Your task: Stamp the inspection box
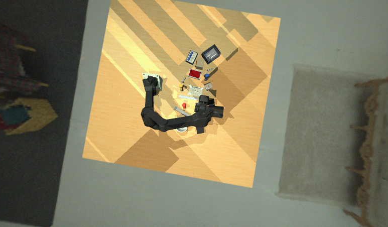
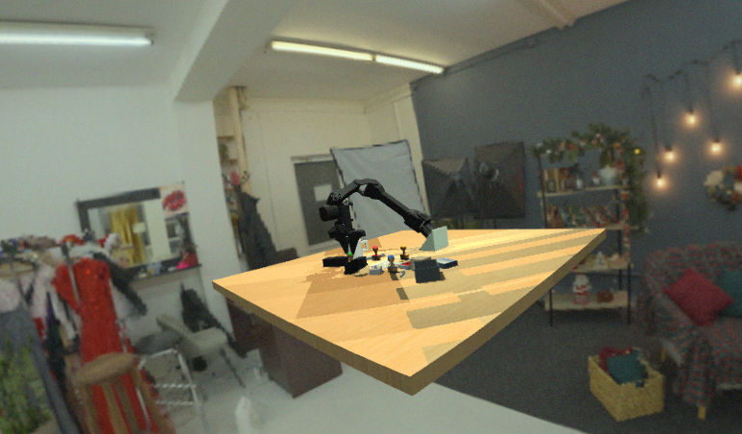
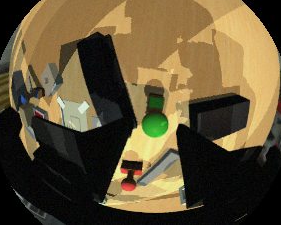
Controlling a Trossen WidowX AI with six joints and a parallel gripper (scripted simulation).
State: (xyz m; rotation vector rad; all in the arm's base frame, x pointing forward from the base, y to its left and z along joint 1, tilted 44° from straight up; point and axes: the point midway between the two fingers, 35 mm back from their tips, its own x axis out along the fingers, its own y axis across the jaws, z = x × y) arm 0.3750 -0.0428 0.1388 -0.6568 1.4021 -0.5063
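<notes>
The green-knobbed PASS stamp lies 4 cm below my gripper tip. Round my gripper tip: red stamp: 13 cm behind, 4 cm below, 1 cm to the left; then grey bar: 13 cm behind, 5 cm below, 4 cm to the right; then white card: 14 cm to the left, 7 cm behind, 6 cm below.
</notes>
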